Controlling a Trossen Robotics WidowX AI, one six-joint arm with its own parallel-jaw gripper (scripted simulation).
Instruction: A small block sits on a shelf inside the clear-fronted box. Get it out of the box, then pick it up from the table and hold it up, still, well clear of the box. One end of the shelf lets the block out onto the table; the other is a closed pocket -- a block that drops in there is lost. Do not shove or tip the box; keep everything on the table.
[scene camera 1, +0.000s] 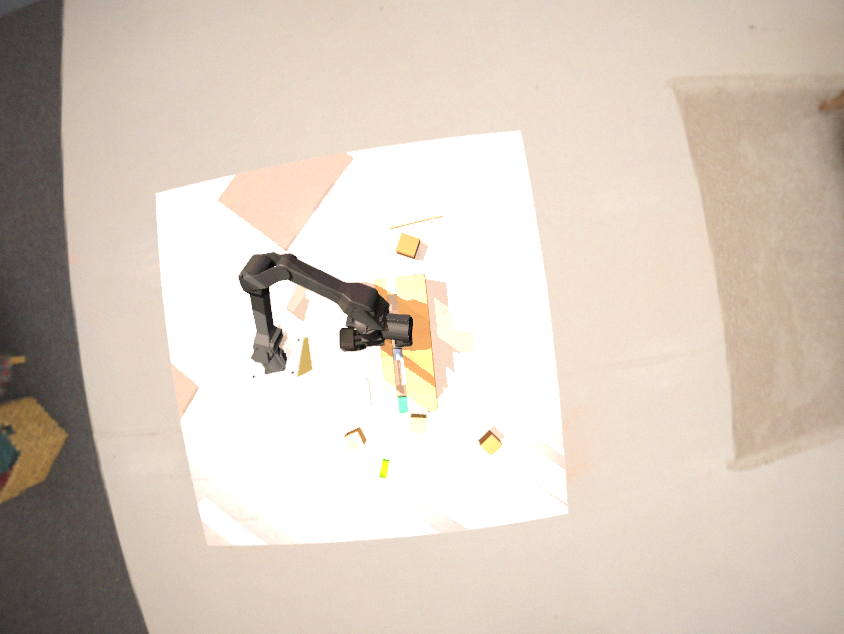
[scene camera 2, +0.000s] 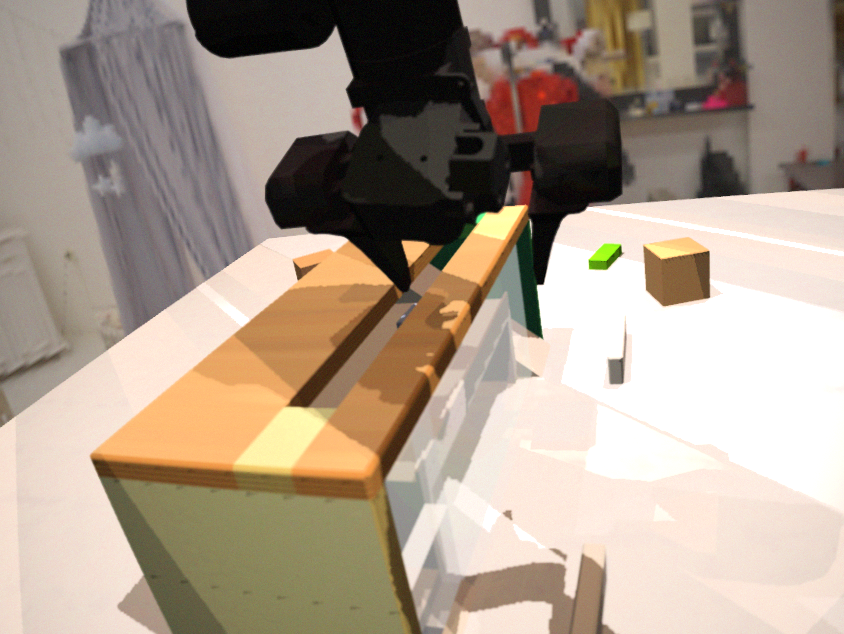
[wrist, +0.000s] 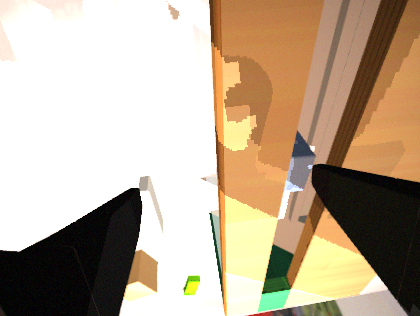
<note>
I see my gripper (scene camera 2: 472, 284), a box (scene camera 2: 319, 464) and a wooden cube (scene camera 2: 677, 271).
The box also shows in scene camera 1 (scene camera 1: 409, 384) and in the wrist view (wrist: 339, 80). My gripper shows as well in scene camera 1 (scene camera 1: 381, 345) and in the wrist view (wrist: 227, 185).
</note>
